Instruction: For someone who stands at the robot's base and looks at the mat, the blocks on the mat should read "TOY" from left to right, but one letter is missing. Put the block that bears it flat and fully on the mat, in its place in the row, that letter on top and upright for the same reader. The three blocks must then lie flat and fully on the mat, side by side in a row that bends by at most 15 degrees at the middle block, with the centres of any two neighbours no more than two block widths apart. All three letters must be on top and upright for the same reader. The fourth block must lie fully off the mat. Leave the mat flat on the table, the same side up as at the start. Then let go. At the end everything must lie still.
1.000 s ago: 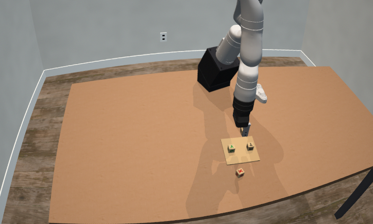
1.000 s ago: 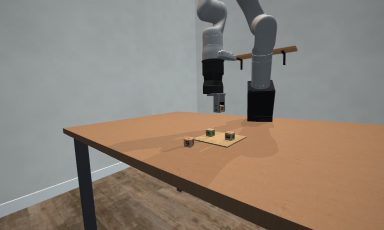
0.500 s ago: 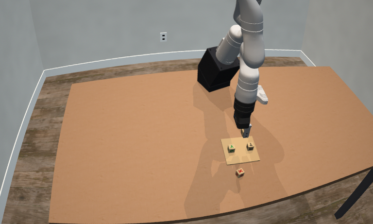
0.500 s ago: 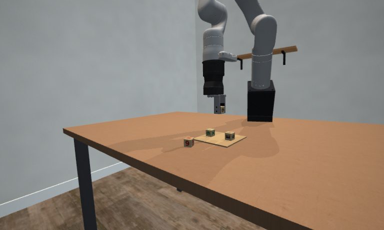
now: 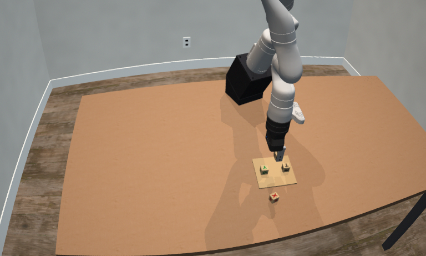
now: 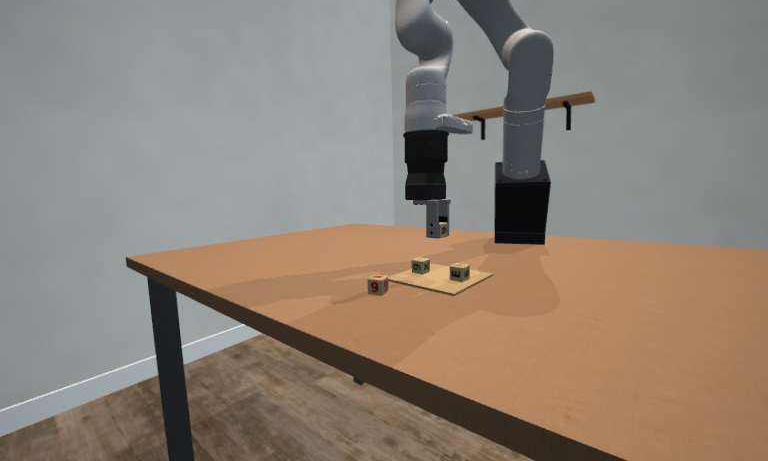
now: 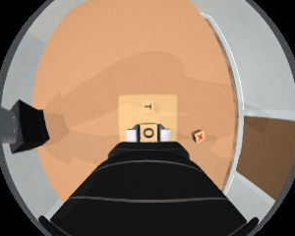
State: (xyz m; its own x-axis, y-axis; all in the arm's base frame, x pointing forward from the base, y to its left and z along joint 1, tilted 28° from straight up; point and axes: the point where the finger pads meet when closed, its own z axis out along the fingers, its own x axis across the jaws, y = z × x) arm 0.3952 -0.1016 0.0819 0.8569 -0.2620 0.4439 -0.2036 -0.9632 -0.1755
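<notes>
My hand is 90 mm above the tan mat. The rest, counted from my hand: O block 10 mm below.
</notes>
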